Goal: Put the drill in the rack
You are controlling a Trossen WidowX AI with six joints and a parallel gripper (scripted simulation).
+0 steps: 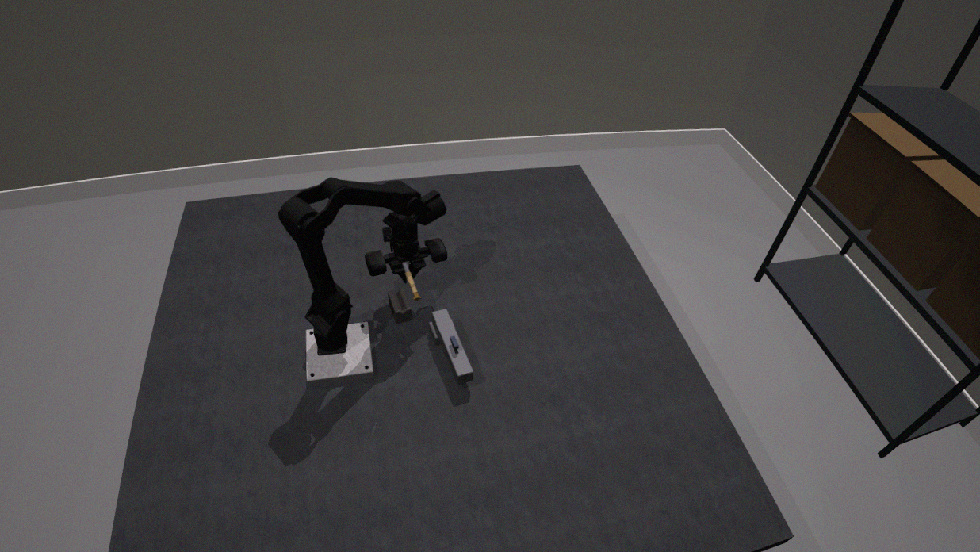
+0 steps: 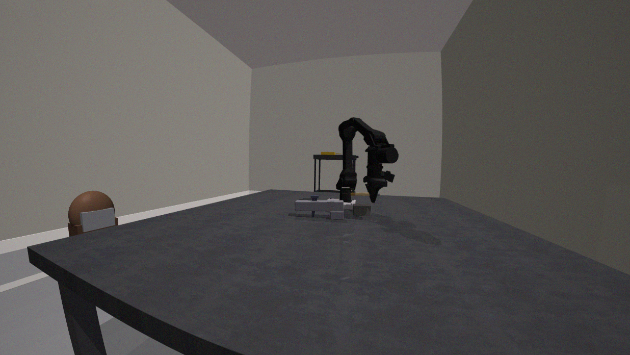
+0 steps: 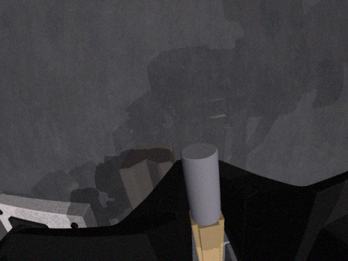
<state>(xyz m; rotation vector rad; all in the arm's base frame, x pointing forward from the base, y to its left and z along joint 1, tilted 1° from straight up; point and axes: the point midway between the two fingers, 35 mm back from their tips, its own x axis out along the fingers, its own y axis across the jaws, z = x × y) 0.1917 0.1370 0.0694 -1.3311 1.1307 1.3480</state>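
My gripper tip is now 1 cm short of the drill, 4 cm to the left of it and 3 cm below it. The rest, counted from my gripper tip: pale grey block (8 cm ahead, 20 cm to the right, 2 cm below); then rack (2 cm behind, 4 cm to the right, 4 cm below); then dark bluish key (8 cm ahead, 22 cm to the right, 1 cm below).
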